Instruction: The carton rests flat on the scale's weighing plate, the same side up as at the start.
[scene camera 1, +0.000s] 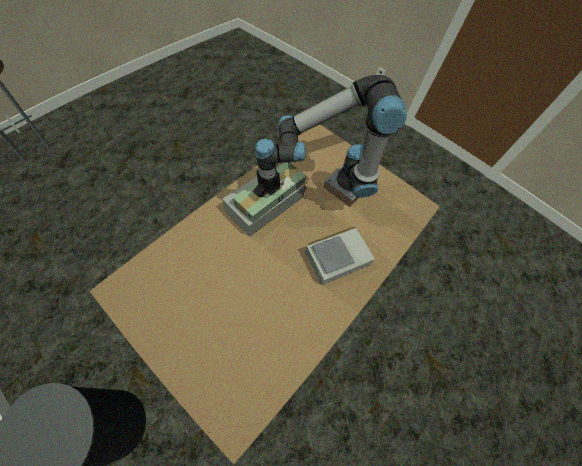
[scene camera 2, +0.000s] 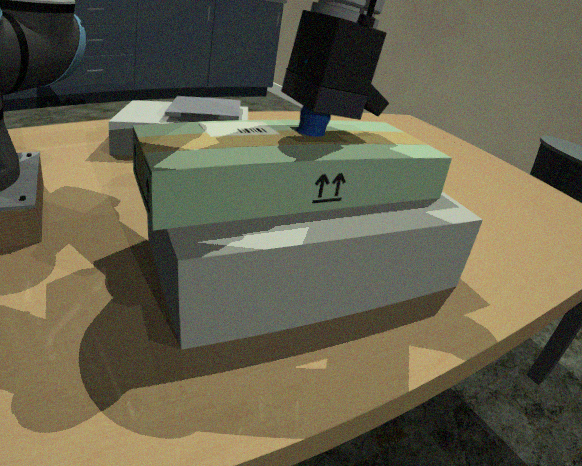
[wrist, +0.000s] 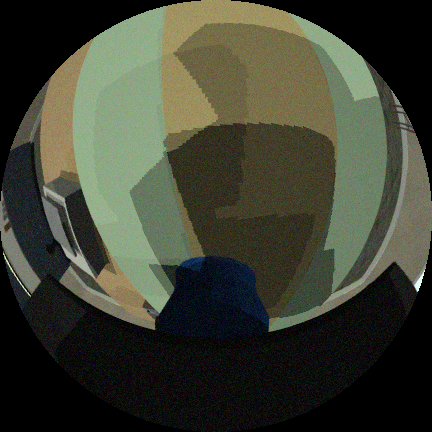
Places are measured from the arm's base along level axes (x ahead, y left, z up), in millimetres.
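Pixels of known places: hand, its tool point: (scene camera 2: 308, 142) (wrist: 216, 260).
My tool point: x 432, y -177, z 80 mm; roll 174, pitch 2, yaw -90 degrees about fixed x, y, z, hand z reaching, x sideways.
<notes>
Behind a point stands the place of what it marks.
The green carton (scene camera 1: 257, 206) {x 537, y -149, z 93 mm} (scene camera 2: 300, 185) {x 378, y -265, z 68 mm} (wrist: 125, 125), with tan tape, a label and a barcode on top, lies roughly level on the grey box-like stand (scene camera 1: 237, 216) {x 610, y -209, z 15 mm} (scene camera 2: 315, 280) {x 379, y -319, z -6 mm}. The two arrows on its side point up. My gripper (scene camera 1: 268, 189) {x 432, y -177, z 80 mm} (scene camera 2: 313, 129) (wrist: 215, 295) has its blue suction cup against the taped top of the carton, so it is shut on the carton. Its black body leans a little. The scale (scene camera 1: 362, 247) {x 280, y 301, z 4 mm} (scene camera 2: 135, 112) {x 278, y 267, z 3 mm} (wrist: 87, 235) {x 355, y 161, z -38 mm} stands apart from the carton, and its grey weighing plate (scene camera 1: 332, 255) {x 429, y 234, z 23 mm} (scene camera 2: 205, 107) {x 414, y 213, z 22 mm} (wrist: 57, 220) {x 433, y 175, z 22 mm} bears no carton.
The arm's base (scene camera 1: 340, 192) {x 101, y 15, z -12 mm} (scene camera 2: 25, 185) {x 88, y -35, z -7 mm} stands on the wooden table (scene camera 1: 225, 310) {x 924, y 81, z -64 mm} (scene camera 2: 350, 390) {x 377, y -412, z -65 mm}, close to the stand and the scale. The stand is near one long table edge, the scale near the other. Blue-grey cabinets (scene camera 2: 175, 45) stand beyond the table.
</notes>
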